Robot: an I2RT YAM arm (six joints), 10 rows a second.
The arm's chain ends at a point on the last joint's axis. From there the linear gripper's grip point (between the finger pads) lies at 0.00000 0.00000 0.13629 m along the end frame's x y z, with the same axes.
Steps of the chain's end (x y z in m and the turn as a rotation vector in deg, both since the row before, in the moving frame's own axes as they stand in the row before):
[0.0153, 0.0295, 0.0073, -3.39, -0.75, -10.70]
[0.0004, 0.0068, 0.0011, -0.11, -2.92, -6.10]
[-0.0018, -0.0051, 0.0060, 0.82, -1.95, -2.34]
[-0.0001, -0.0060, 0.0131, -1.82, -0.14, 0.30]
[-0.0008, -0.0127, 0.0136, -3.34, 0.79, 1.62]
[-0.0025, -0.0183, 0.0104, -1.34, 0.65, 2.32]
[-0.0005, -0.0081, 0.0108, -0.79, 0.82, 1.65]
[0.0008, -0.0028, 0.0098, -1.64, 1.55, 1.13]
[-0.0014, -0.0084, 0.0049, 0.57, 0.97, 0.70]
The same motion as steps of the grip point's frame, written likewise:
[0.0143, 0.0377, 0.0071, -3.39, -0.75, -10.70]
[-0.0065, 0.0074, 0.0009, -0.11, -2.92, -6.10]
[-0.0065, -0.0070, 0.0059, 0.82, -1.95, -2.34]
[-0.0004, -0.0017, 0.0130, -1.82, -0.14, 0.30]
[0.0010, -0.0047, 0.0134, -3.34, 0.79, 1.62]
[-0.0010, -0.0151, 0.0104, -1.34, 0.65, 2.32]
[0.0014, -0.0062, 0.0108, -0.79, 0.82, 1.65]
[0.0044, 0.0011, 0.0097, -1.64, 1.55, 1.13]
[0.0009, -0.0097, 0.0049, 0.57, 0.97, 0.70]

